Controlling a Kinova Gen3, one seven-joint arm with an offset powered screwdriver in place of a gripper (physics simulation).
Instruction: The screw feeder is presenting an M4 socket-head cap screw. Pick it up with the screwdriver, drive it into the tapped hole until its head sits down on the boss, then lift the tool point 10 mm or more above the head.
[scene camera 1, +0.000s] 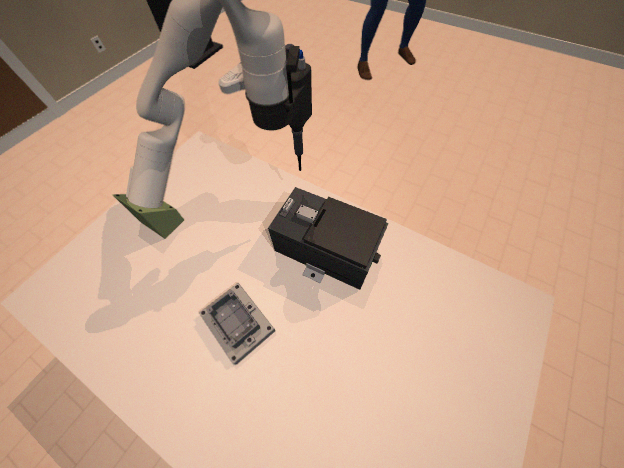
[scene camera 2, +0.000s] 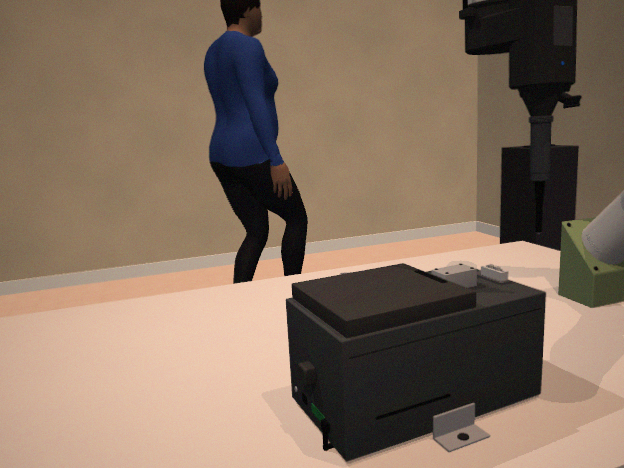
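Observation:
The screwdriver (scene camera 1: 299, 166) (scene camera 2: 539, 224) points straight down, with its tip in the air above the level of the feeder's top. In scene camera 1 it appears beyond the feeder's far left end. The black screw feeder (scene camera 1: 347, 231) (scene camera 2: 443, 372) stands on the pale table top. A small silver slotted block (scene camera 1: 287, 206) (scene camera 2: 493, 273) sits at one end of its top. No screw can be made out at the block or on the bit at this size. The grey workpiece (scene camera 1: 259, 338) lies flat, apart from the feeder; its tapped hole cannot be told from its other holes.
A white cover block (scene camera 1: 306, 213) (scene camera 2: 456, 275) stands up on the feeder top. A metal bracket (scene camera 1: 313, 273) (scene camera 2: 461, 437) sticks out at its foot. The arm's green base wedge (scene camera 1: 166, 221) (scene camera 2: 592, 282) is on the table. A person (scene camera 1: 370, 30) (scene camera 2: 241, 100) stands beyond the table.

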